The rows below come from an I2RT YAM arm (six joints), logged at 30 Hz.
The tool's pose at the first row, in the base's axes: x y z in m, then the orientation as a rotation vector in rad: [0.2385, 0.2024, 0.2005, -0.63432, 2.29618, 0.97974]
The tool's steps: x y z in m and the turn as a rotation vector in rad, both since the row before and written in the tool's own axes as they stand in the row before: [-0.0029, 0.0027, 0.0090, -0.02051, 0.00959, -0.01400]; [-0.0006, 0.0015, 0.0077, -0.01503, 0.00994, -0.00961]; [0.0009, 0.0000, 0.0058, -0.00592, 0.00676, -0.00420]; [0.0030, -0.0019, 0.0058, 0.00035, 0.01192, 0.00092]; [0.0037, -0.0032, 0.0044, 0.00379, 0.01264, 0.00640]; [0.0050, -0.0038, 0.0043, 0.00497, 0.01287, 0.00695]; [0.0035, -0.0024, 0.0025, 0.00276, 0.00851, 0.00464]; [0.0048, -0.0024, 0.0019, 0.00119, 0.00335, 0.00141]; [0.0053, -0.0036, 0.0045, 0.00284, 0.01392, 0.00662]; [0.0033, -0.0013, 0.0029, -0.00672, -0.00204, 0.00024]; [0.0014, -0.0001, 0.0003, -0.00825, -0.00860, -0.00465]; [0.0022, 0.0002, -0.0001, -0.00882, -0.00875, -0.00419]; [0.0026, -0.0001, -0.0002, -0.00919, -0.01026, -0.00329]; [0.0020, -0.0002, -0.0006, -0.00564, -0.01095, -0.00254]
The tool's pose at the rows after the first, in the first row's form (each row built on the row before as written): [0.2417, 0.2115, 0.1985, -0.66406, 2.28971, 0.99693]; [0.2434, 0.2184, 0.1952, -0.68705, 2.28760, 1.00945]; [0.2443, 0.2227, 0.1913, -0.69843, 2.28892, 1.01382]; [0.2449, 0.2254, 0.1851, -0.70515, 2.29978, 1.01225]; [0.2454, 0.2260, 0.1786, -0.70502, 2.31560, 1.00883]; [0.2452, 0.2258, 0.1710, -0.70394, 2.33235, 1.00411]; [0.2447, 0.2254, 0.1661, -0.70336, 2.34327, 1.00161]; [0.2431, 0.2241, 0.1608, -0.70355, 2.34736, 1.00031]; [0.2424, 0.2240, 0.1530, -0.70427, 2.36409, 0.99781]; [0.2414, 0.2245, 0.1486, -0.70517, 2.36018, 1.00656]; [0.2405, 0.2243, 0.1475, -0.70772, 2.34726, 1.01594]; [0.2387, 0.2238, 0.1463, -0.70984, 2.33425, 1.02618]; [0.2368, 0.2229, 0.1448, -0.71007, 2.32030, 1.03738]; [0.2353, 0.2218, 0.1438, -0.70762, 2.30746, 1.04455]
